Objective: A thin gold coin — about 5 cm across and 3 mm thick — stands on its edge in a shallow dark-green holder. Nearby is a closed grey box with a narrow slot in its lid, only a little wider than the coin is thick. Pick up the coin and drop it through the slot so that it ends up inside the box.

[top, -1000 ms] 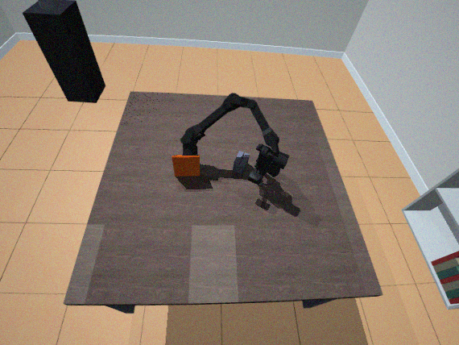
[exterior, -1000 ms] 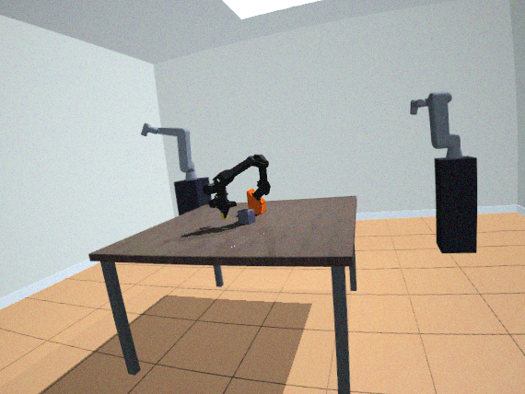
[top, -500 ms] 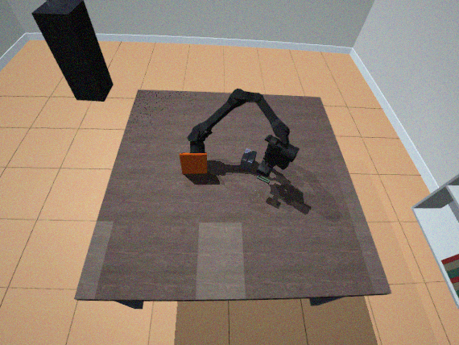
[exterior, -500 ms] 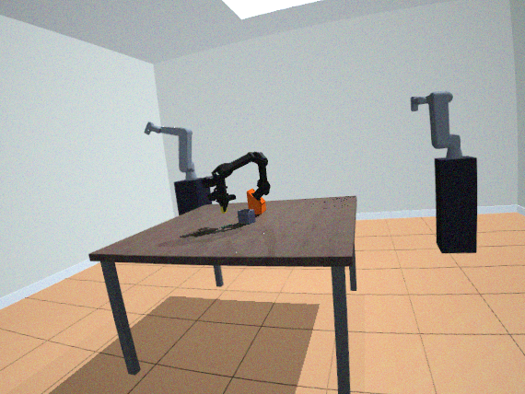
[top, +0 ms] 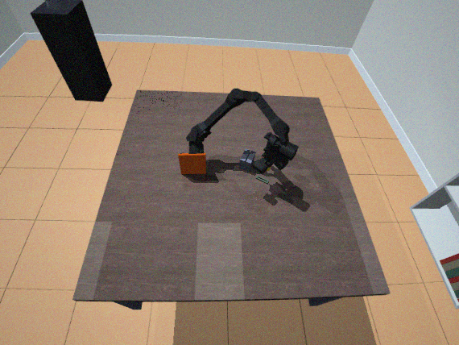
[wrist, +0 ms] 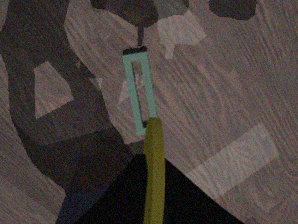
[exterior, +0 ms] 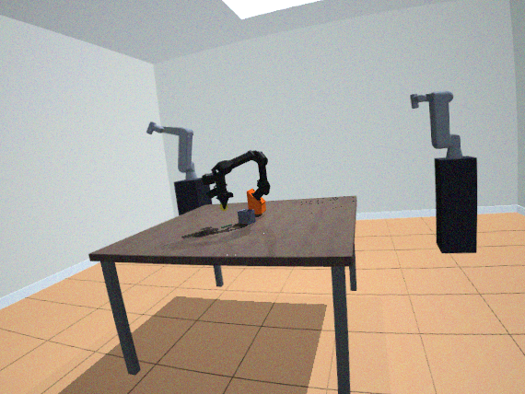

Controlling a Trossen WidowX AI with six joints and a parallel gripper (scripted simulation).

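Right now the gold coin is 1 cm above my gripper tip.
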